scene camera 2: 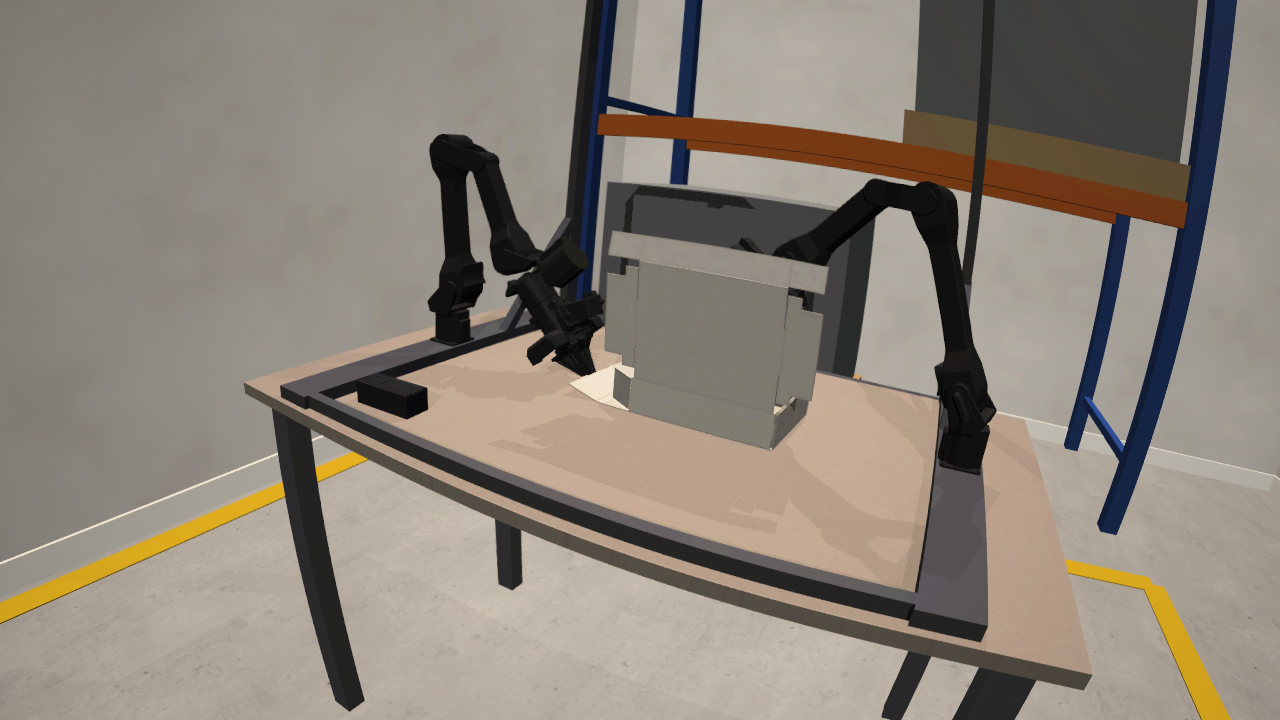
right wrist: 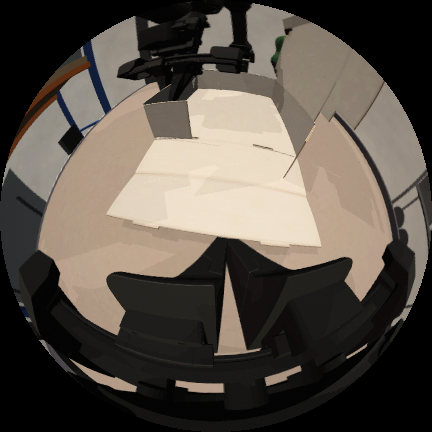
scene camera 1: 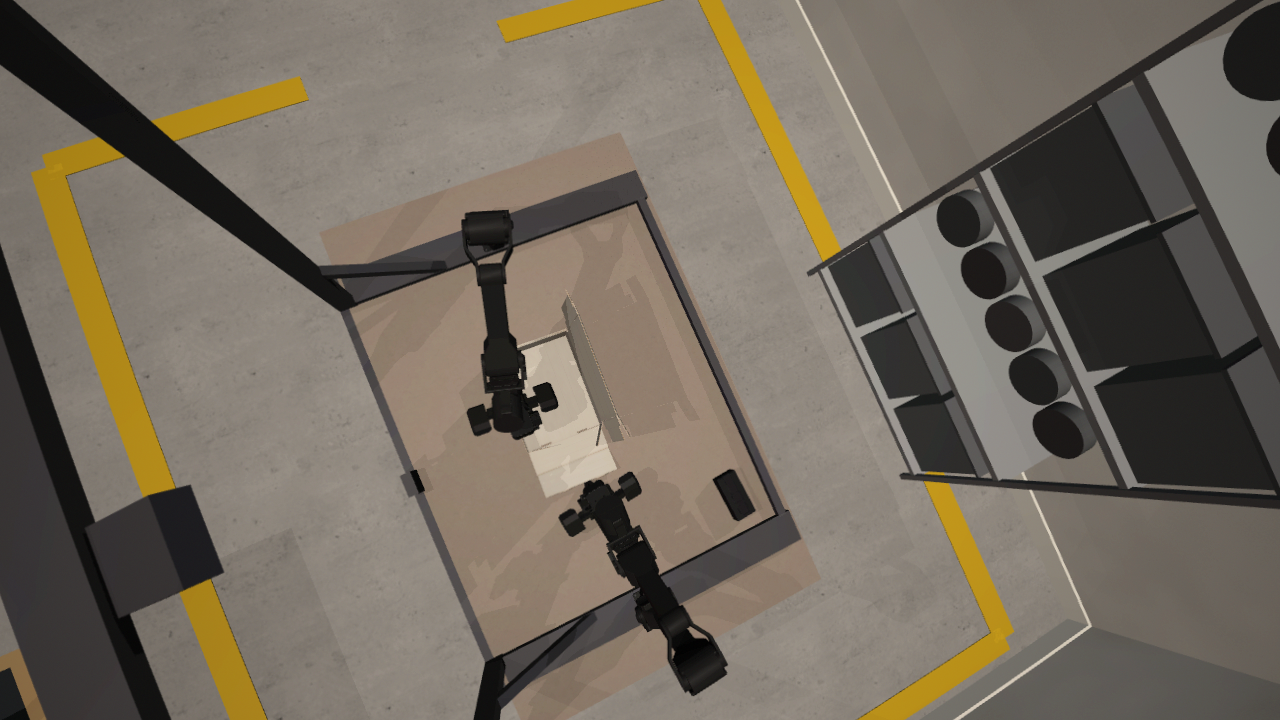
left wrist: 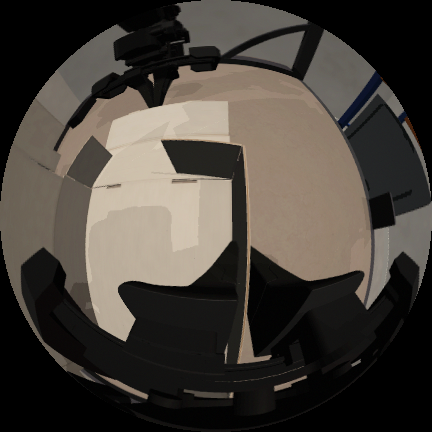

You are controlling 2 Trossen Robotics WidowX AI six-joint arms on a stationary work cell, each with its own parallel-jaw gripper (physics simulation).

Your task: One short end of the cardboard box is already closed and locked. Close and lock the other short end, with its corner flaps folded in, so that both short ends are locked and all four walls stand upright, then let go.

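Frame: origin at the left arm's base, x back, y up, z left, level; metres.
Seen in the pictures: left gripper, fingertip midpoint: (left wrist: 236, 246); right gripper, fingertip midpoint: (scene camera 2: 595, 381) (right wrist: 224, 239) (scene camera 1: 586, 480) (left wrist: 156, 114); left arm's base at its link origin: (scene camera 2: 959, 463); right arm's base at its link origin: (scene camera 2: 451, 340).
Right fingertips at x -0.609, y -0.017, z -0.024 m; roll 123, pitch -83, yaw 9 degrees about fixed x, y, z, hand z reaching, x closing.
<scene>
Pixels of each thing's top centre, then the offset from my right fingertips to it. "pt": a spot on its surface instead. Level surfaces: height alone.
- short end panel at a spot on its surface: (right wrist: 215, 205) (left wrist: 156, 118) (scene camera 1: 578, 473) pt dx +0.022, dy +0.008, dz -0.009 m
- tall lid panel at a spot on its surface: (scene camera 2: 711, 335) pt dx +0.225, dy +0.140, dz +0.093 m
- black block at its top centre: (scene camera 2: 390, 383) (scene camera 1: 736, 495) (left wrist: 79, 107) dx -0.177, dy +0.033, dz +0.304 m
- table at its surface level: dy -0.002 m
The cardboard box (scene camera 1: 559, 394) (scene camera 2: 707, 340) (left wrist: 145, 225) (right wrist: 235, 115) has its far short end upright in the right wrist view. The other short end panel (scene camera 1: 577, 467) (left wrist: 175, 117) (right wrist: 215, 205) lies flat. Of its corner flaps, one (left wrist: 202, 157) (right wrist: 169, 120) is turned in across the opening; the other (left wrist: 91, 162) stands beside the tall panel, not folded across. My left gripper (scene camera 1: 525, 431) (left wrist: 236, 246) is shut on the box's long wall (left wrist: 241, 210). My right gripper (scene camera 1: 590, 486) (scene camera 2: 588, 371) (right wrist: 224, 239) is shut and empty, tips near the flat panel's outer edge.
The tall lid panel (scene camera 1: 592, 367) (scene camera 2: 711, 335) stands upright on the box's other long side, with side tabs. A black block (scene camera 1: 733, 494) (scene camera 2: 392, 395) sits on the table (scene camera 2: 537, 447) near the frame's corner. Dark rails (scene camera 1: 716, 367) edge the table.
</scene>
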